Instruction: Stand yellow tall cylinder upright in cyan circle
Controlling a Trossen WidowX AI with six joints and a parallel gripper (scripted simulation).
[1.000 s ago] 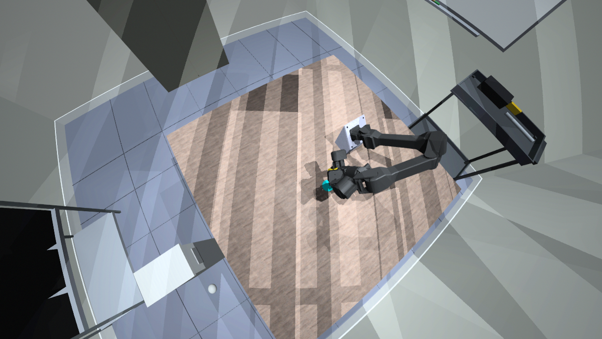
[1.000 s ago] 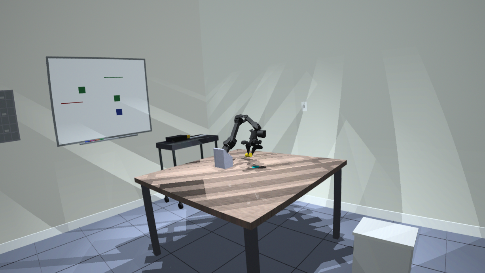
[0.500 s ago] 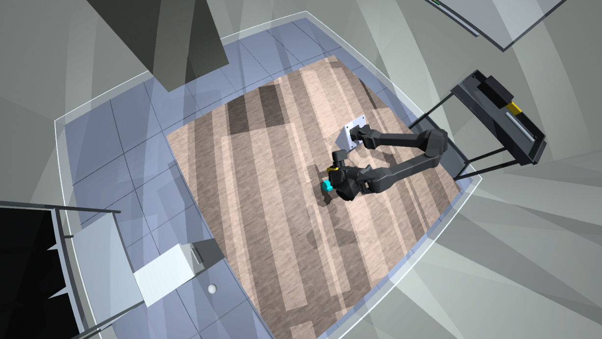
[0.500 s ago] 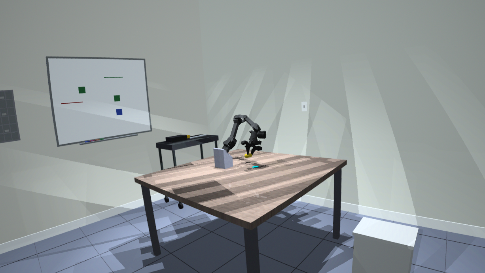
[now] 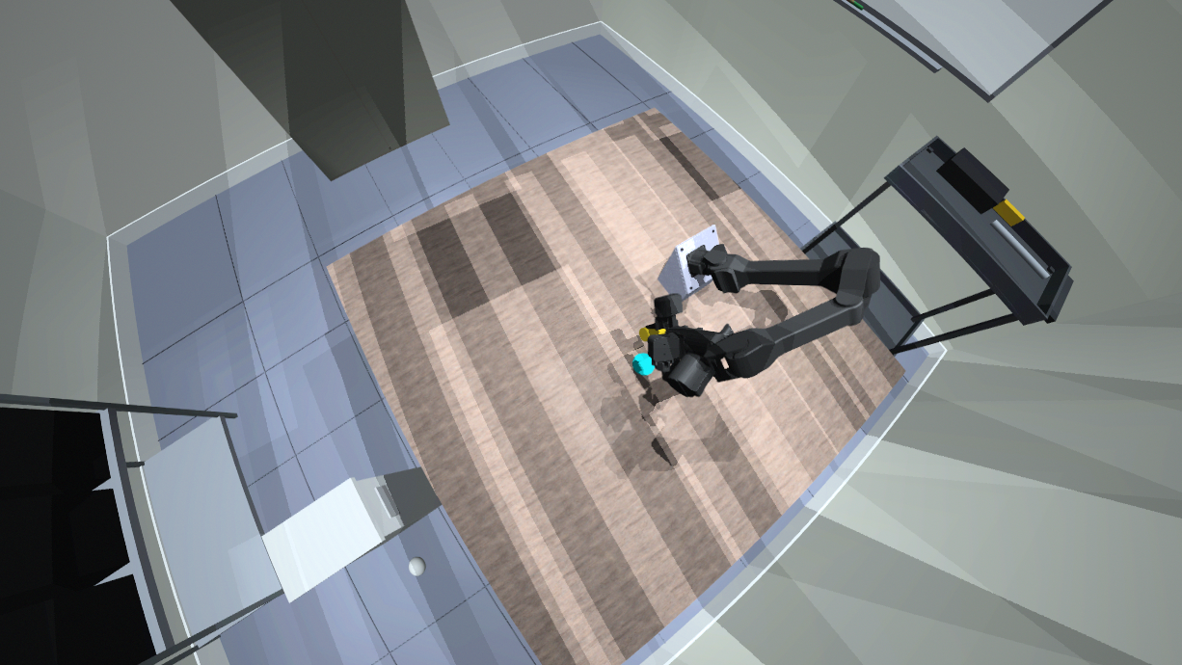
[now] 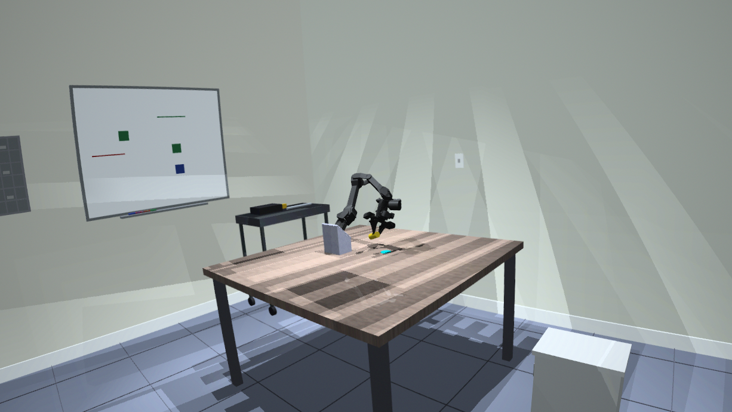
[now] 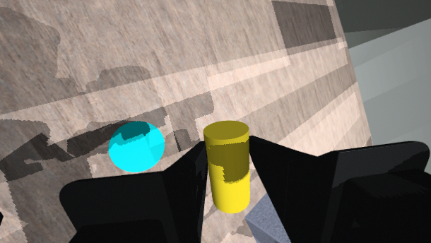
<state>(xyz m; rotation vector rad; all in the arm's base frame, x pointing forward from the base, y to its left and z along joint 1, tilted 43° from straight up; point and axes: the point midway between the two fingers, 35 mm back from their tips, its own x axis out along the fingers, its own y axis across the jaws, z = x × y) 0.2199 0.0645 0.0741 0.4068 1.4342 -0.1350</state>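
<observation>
Right now my gripper tip is 110 mm above the cyan circle, 50 mm to the right of it and 20 mm short of it. From my gripper tip the other things lie so: yellow tall cylinder 20 mm behind, 10 mm below.
</observation>
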